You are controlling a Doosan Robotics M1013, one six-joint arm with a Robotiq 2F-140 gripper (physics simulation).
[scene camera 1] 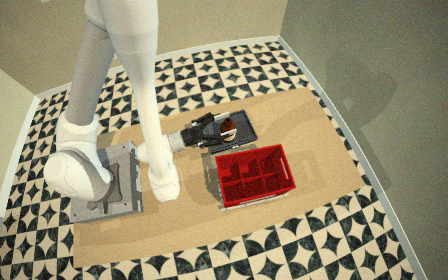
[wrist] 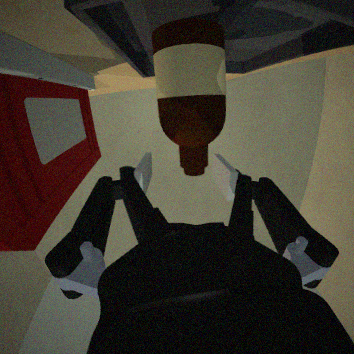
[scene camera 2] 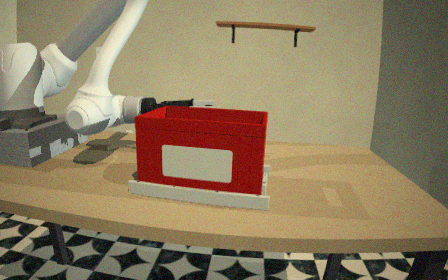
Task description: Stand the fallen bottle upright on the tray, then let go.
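Pixels of known places: gripper, between the fingertips: (scene camera 1: pixel 232 122) (wrist: pixel 182 163) (scene camera 2: pixel 213 107); arm's base, origin of its link: (scene camera 1: pixel 104 186) (scene camera 2: pixel 23 123).
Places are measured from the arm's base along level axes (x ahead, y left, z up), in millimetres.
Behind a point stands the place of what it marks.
The brown bottle (scene camera 1: pixel 227 123) @[y 80, x 631, z 54 mm] (wrist: pixel 191 117) @[y 89, x 602, z -10 mm] with a cream label stands upright on the dark grey tray (scene camera 1: pixel 248 128) @[y 101, x 759, z -95 mm] (wrist: pixel 250 66) @[y 209, x 741, z -81 mm]. In the wrist view it appears upside down, base towards the tray and neck towards the gripper. My gripper (scene camera 1: pixel 226 125) @[y 80, x 654, z 54 mm] (scene camera 2: pixel 204 103) (wrist: pixel 182 163) @[y 80, x 654, z 54 mm] is open and level, with its pale fingertips on either side of the bottle's neck and a gap on both sides. Nothing is held between the fingers. The bottle and tray are hidden behind the crate in scene camera 2.
A red crate (scene camera 1: pixel 257 193) @[y -231, x 663, z -92 mm] (scene camera 2: pixel 200 136) @[y -262, x 644, z 43 mm] (wrist: pixel 55 185) @[y -69, x 601, z 48 mm] with compartments stands beside the tray, close to the gripper's side. A low white rail (scene camera 2: pixel 200 196) @[y -274, x 647, z -84 mm] runs along its base. The arm's grey base block (scene camera 1: pixel 131 175) @[y 15, x 142, z -9 mm] is at the left of the wooden table (scene camera 1: pixel 165 235) @[y -274, x 208, z -101 mm]. A wall shelf (scene camera 2: pixel 265 26) hangs behind.
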